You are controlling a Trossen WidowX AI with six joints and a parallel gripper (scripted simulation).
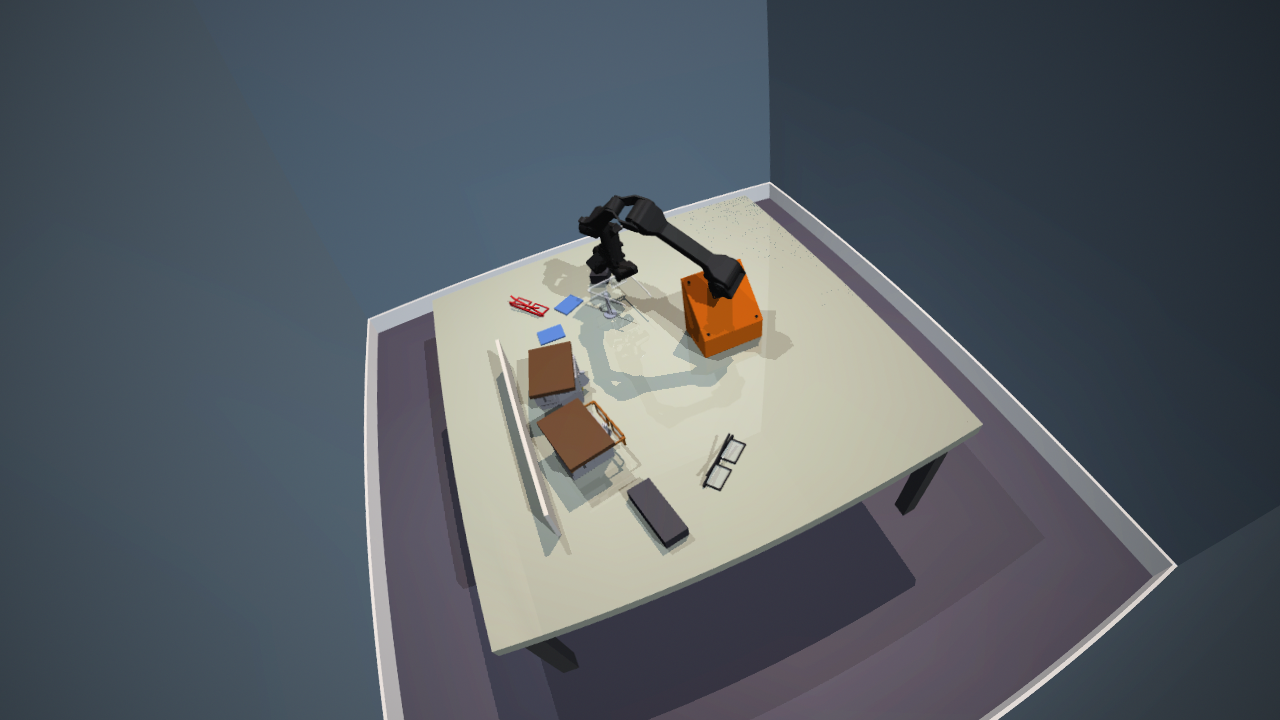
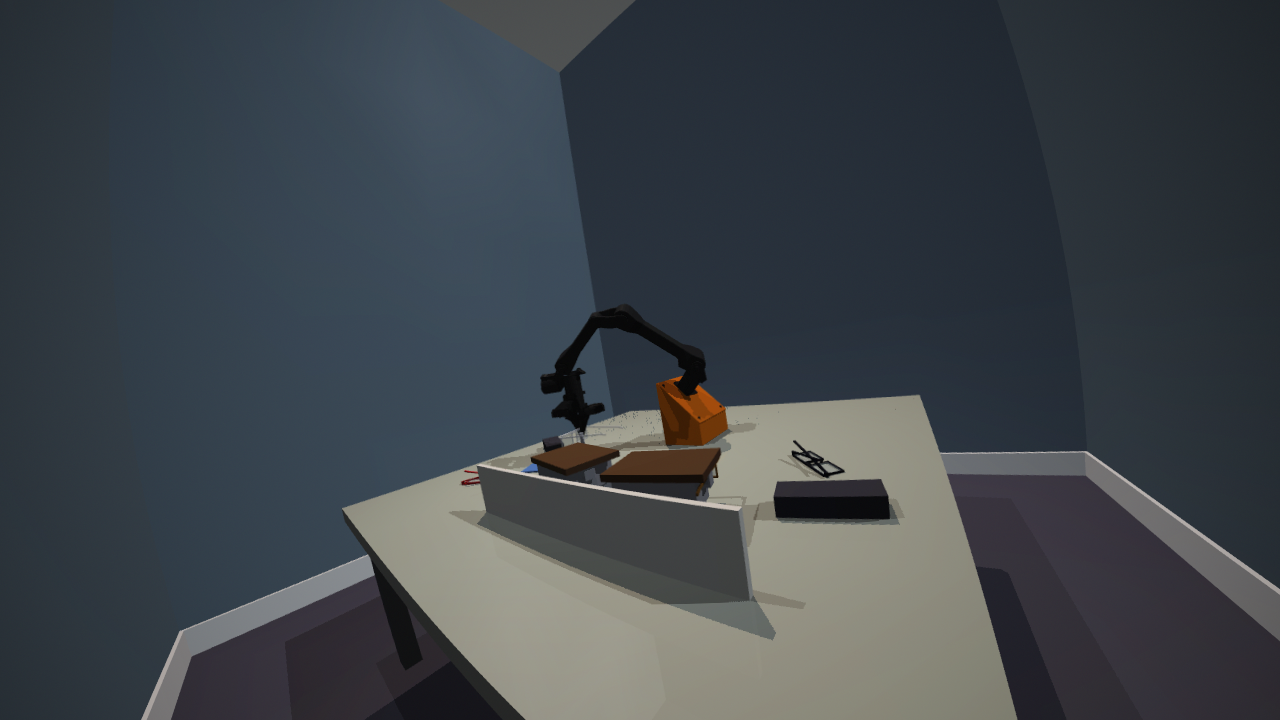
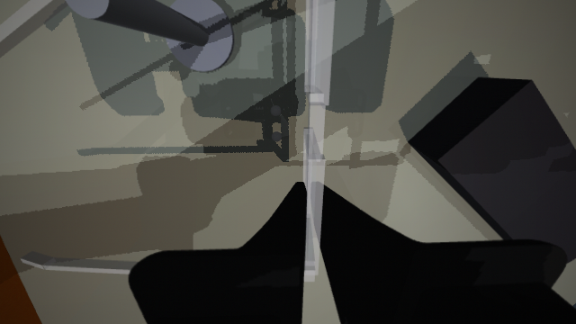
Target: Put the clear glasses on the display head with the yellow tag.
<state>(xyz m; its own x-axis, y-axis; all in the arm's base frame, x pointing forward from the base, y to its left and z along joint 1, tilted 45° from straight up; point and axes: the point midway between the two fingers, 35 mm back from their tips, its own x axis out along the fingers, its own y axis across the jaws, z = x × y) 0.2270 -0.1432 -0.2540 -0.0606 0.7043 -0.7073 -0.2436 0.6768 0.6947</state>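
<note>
My gripper tip is now 80 mm to the right of the grey peg stand, 60 mm short of it and 30 mm above it. Also, from my gripper tip: white panel: 450 mm to the left, 390 mm ahead.
</note>
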